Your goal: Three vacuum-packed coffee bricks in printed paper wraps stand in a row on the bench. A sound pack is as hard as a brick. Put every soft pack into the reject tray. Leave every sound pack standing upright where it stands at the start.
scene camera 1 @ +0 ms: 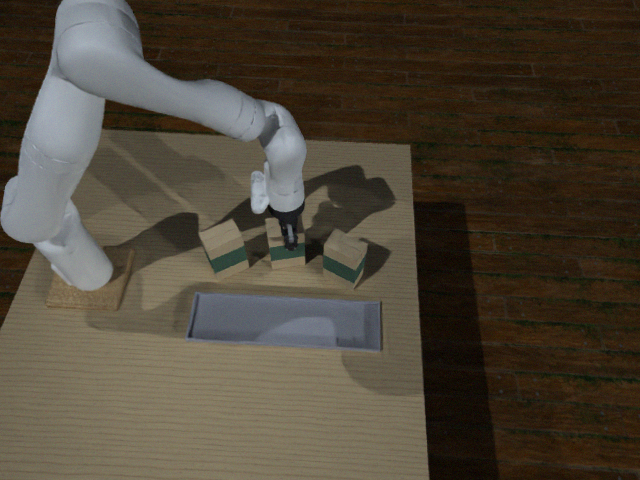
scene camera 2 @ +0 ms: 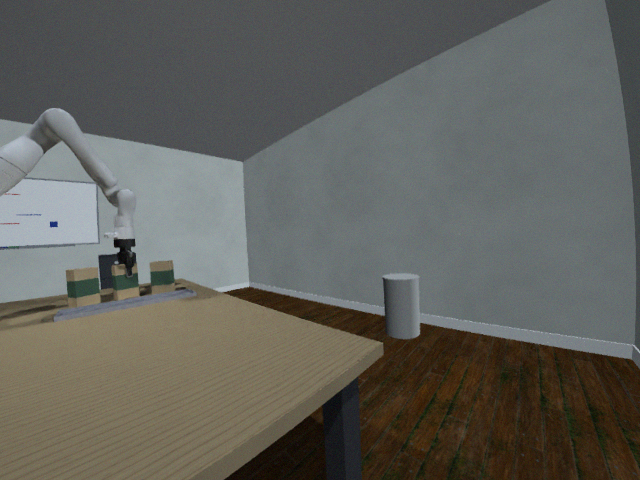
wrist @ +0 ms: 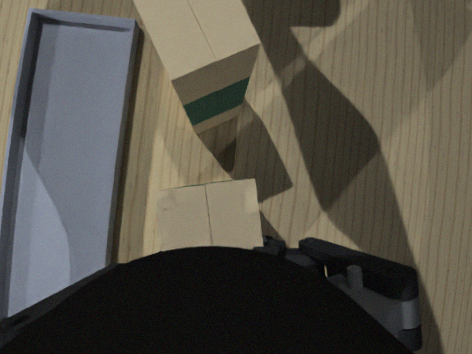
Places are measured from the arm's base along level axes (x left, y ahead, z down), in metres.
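Where they show: gripper, between the fingertips: (scene camera 2: 127, 276); arm's base, origin of its link: (scene camera 1: 91, 272).
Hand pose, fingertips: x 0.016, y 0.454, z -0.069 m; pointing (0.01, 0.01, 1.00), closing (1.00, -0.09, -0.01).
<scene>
Things, the pixels of their centre, and the offset from my fingertips. Level surfaces: height alone.
- middle brick, middle of its body: (wrist: 216, 233) (scene camera 1: 286, 242) (scene camera 2: 125, 281) dx -0.001, dy -0.008, dz +0.017 m
- left brick, middle of its body: (wrist: 195, 60) (scene camera 1: 225, 251) (scene camera 2: 83, 287) dx -0.014, dy -0.145, dz +0.017 m
- right brick, middle of its body: (scene camera 1: 344, 260) (scene camera 2: 162, 277) dx -0.057, dy +0.119, dz +0.017 m
- grey reject tray, middle of its body: (wrist: 67, 211) (scene camera 1: 285, 323) (scene camera 2: 133, 306) dx -0.165, dy -0.020, dz +0.095 m
- bench, height of its surface: dz +0.087 m
Three tan coffee bricks with green bands stand upright in a row. The middle brick (scene camera 1: 278, 260) (scene camera 2: 125, 293) (wrist: 210, 215) is between the fingers of my gripper (scene camera 1: 290, 238) (scene camera 2: 127, 265), which is shut on it near its top, one finger in front and one behind. Its top looks slightly creased in the wrist view. The left brick (scene camera 1: 225, 253) (scene camera 2: 83, 287) (wrist: 215, 55) and the right brick (scene camera 1: 344, 259) (scene camera 2: 162, 277) stand apart from it, each turned at an angle. The grey reject tray (scene camera 1: 232, 320) (scene camera 2: 124, 304) (wrist: 82, 125) is empty. The housing hides part of the grip in the wrist view.
The tray lies in front of the row, parallel to it. The arm's wooden base plate (scene camera 1: 85, 299) is at the bench's left. The bench (scene camera 1: 206, 413) (scene camera 2: 180, 372) ends to the right of the right brick. A grey cylinder (scene camera 2: 402, 307) stands on the floor away from the bench.
</scene>
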